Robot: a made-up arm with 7 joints.
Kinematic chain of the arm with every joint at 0, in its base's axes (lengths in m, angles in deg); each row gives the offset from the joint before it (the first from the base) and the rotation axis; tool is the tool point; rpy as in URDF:
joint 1: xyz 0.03 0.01 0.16 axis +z
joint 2: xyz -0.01 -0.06 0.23 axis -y
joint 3: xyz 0.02 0 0.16 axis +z
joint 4: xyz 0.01 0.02 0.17 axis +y
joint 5: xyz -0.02 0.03 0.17 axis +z
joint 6: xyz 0 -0.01 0.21 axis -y
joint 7: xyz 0 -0.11 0.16 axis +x
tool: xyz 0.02 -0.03 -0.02 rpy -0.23 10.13 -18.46
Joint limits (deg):
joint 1: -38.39..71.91
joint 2: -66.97..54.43
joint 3: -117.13..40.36
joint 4: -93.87..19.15
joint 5: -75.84..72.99
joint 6: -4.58..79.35
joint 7: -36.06..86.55
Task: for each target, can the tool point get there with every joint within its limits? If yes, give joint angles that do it. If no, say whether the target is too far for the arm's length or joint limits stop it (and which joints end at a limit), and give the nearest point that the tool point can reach.
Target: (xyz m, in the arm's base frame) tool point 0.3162 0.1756 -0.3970
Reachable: no: joint limits stop it (at a limit: joint 2, joint 3, joint 4, joint 5, joint 7) | nearest point 0.3154 0.1752 0.1032 | short by 0.500 m
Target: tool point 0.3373 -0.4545 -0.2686
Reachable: no: joint limits stop it (at a limit: joint 1, joint 2, joint 4, joint 5, joint 7) | nearest point 0.1955 -0.4227 0.0962 | short by 0.393 m
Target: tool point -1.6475 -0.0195 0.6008
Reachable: no: too far | nearest point -0.8076 -0.0047 0.6038 | short by 0.840 m
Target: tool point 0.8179 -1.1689 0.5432
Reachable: no: too far | nearest point 0.5245 -0.7036 0.5189 | short by 0.551 m
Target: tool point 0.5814 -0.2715 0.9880
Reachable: yes | joints -26.51 -46.70 -92.31 9.68 -50.12 18.97 -1.57
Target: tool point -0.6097 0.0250 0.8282
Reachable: yes | joints 1.82 36.84 -43.24 -35.08 43.14 50.02 26.93
